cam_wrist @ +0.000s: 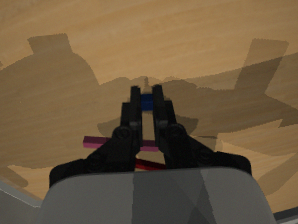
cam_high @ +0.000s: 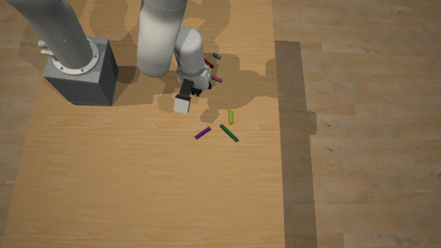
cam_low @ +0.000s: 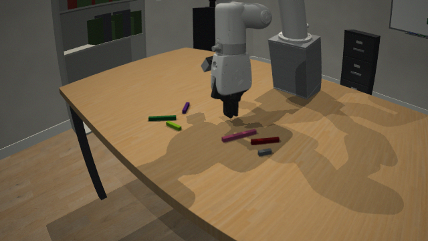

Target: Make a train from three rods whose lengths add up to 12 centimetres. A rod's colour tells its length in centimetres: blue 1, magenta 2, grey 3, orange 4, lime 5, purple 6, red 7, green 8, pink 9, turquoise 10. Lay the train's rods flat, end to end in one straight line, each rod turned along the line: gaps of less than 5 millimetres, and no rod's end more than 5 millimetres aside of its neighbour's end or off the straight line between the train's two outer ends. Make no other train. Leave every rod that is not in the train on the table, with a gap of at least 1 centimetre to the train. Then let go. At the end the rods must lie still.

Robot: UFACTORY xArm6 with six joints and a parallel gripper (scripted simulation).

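The blue rod lies 20 mm below my hand. From my hand the other things lie so: purple rod (30 mm ahead, 150 mm to the right, 30 mm below); pink rod (50 mm ahead, 70 mm to the left, 30 mm below); red rod (30 mm ahead, 130 mm to the left, 30 mm below).
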